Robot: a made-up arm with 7 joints.
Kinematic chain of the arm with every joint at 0, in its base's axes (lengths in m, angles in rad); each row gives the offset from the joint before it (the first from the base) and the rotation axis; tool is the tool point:
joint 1: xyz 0 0 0.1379 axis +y
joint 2: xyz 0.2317 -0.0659 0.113 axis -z
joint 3: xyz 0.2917 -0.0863 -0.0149 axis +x
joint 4: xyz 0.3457 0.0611 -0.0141 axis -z
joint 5: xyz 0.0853 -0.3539 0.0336 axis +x
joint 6: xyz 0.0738 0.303 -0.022 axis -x
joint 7: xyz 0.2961 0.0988 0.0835 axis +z
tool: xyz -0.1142 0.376 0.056
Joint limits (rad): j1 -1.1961..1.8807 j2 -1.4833..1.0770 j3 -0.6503..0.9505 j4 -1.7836..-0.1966 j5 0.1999..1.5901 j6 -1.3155..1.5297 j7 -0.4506..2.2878
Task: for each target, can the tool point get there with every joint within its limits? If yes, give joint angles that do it. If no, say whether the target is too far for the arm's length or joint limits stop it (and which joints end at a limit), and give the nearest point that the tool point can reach.
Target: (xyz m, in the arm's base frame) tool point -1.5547 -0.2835 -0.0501
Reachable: no: joint limits stop it (at a limit: joint 1, joint 3, joint 5, joint 6, joint 7) | nearest point -0.7691 -0.3254 -0.3869 | short by 0.856 m
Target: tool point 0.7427 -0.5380 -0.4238
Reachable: yes | joints 1.3844 0.8098 0.5537 -0.5755 0.7560 0.6211 0.4898
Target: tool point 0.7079 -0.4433 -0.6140
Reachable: yes | joints 1.1974 0.3751 0.1509 -1.0530 0.5728 -0.0416 1.5115
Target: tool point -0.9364 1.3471 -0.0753
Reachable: no: joint limits stop it (at a limit: joint 1, joint 2, joint 4, joint 5, joint 7) | nearest point -0.7573 1.2068 0.0337 | short by 0.252 m
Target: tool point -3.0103 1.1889 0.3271
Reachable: no: too far | nearest point -0.9889 0.9516 0.4696 | short by 2.040 m
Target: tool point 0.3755 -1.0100 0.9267
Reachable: yes | joints -0.4889 0.6414 0.3664 -0.5873 1.1626 -0.5741 0.8219
